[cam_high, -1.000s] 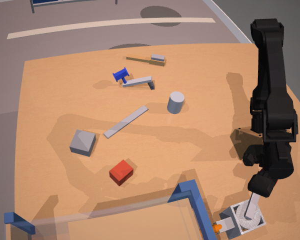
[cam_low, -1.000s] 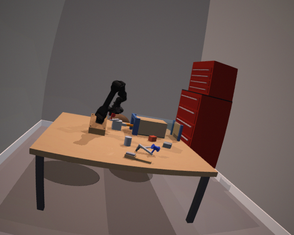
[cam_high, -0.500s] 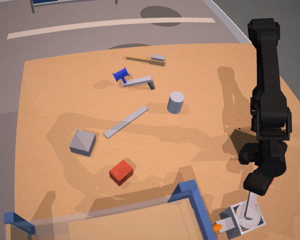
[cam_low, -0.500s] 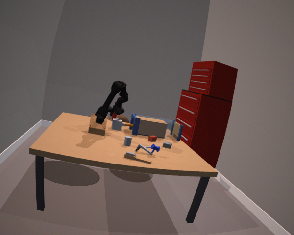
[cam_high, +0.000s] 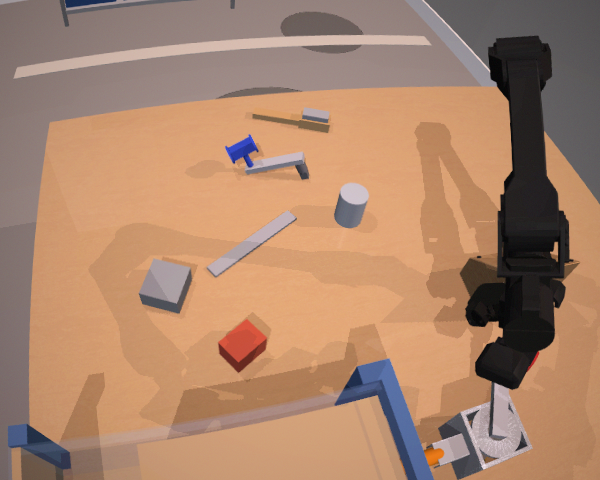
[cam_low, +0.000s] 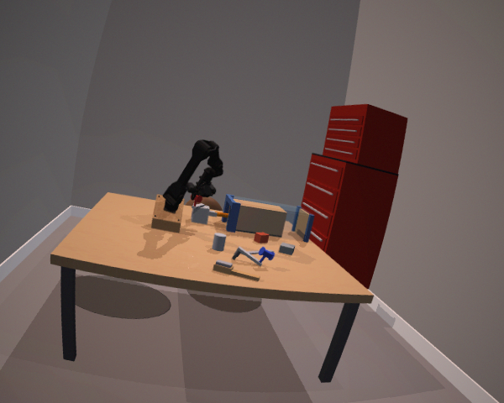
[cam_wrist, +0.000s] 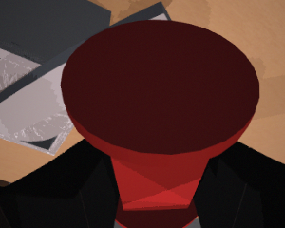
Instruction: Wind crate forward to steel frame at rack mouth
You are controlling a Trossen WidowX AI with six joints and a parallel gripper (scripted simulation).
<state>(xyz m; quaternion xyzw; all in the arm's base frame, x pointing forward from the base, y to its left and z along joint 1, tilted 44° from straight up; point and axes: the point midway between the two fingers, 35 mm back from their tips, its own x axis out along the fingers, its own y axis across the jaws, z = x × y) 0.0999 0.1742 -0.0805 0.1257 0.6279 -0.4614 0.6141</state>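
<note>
The red-gripped winch handle is 3 cm below my gripper tip, 2 cm to the left of it and 2 cm ahead of it. Round my gripper tip: blue steel frame 20 cm ahead, 11 cm to the left, 2 cm below; then red knob 1 cm to the right, 1 cm ahead; then grey winch 10 cm below, 7 cm to the left, 3 cm ahead.
</note>
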